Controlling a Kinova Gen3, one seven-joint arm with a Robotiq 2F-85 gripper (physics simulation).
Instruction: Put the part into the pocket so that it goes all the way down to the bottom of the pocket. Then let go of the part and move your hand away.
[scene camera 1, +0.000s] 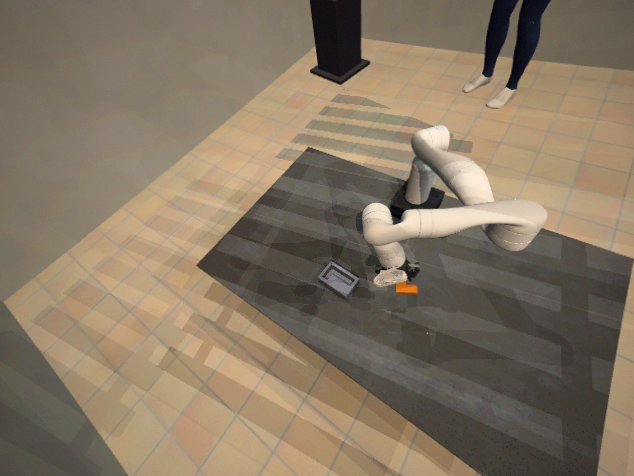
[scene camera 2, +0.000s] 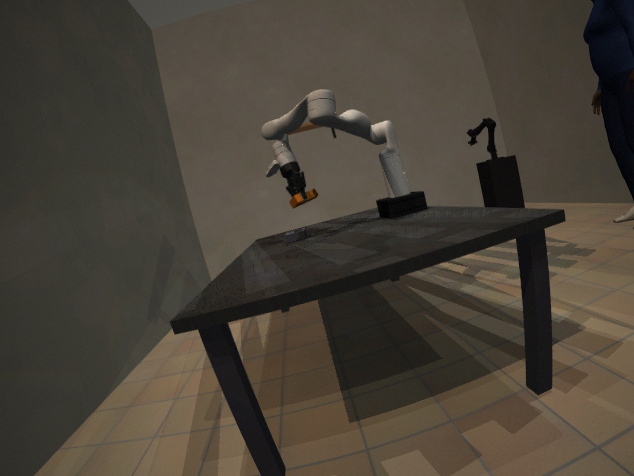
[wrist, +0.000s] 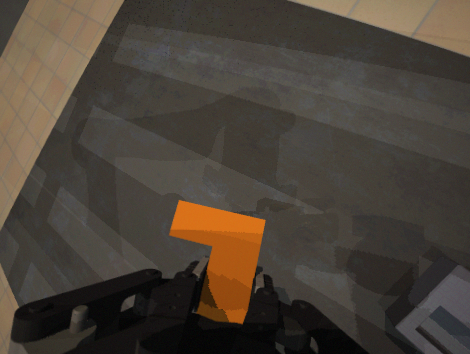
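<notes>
An orange L-shaped part is held in the air, tilted, well above the table. My gripper is shut on the long leg of the part, one finger on each side; the short leg points left beyond the fingertips in the wrist view. In scene camera 1 the fingers are mostly hidden behind the wrist. The grey block with the L-shaped pocket lies on the table, to the left of the gripper in scene camera 1. Its corner shows at the lower right of the wrist view.
The dark table carries the arm's black base behind the gripper. A black pedestal and a standing person are beyond the table.
</notes>
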